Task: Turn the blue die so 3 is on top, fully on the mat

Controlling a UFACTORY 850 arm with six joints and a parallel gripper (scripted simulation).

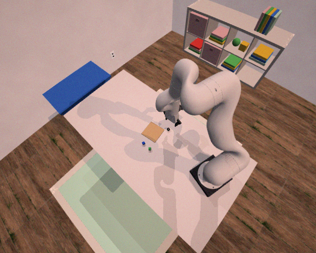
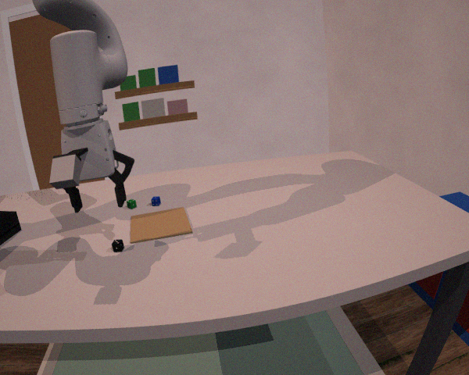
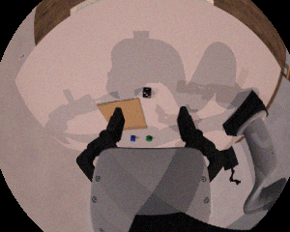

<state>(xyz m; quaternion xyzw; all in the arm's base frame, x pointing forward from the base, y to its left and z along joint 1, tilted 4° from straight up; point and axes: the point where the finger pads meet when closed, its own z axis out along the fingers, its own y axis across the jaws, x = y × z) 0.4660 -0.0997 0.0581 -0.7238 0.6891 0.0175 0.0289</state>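
My hand is 11 cm above the black die, 2 cm to the right of it and 1 cm short of it. From my hand the other things lie so: tan mat 13 cm to the left, 12 cm below, 9 cm ahead; blue die 25 cm to the left, 11 cm below, 7 cm ahead; green die 25 cm to the left, 11 cm below.
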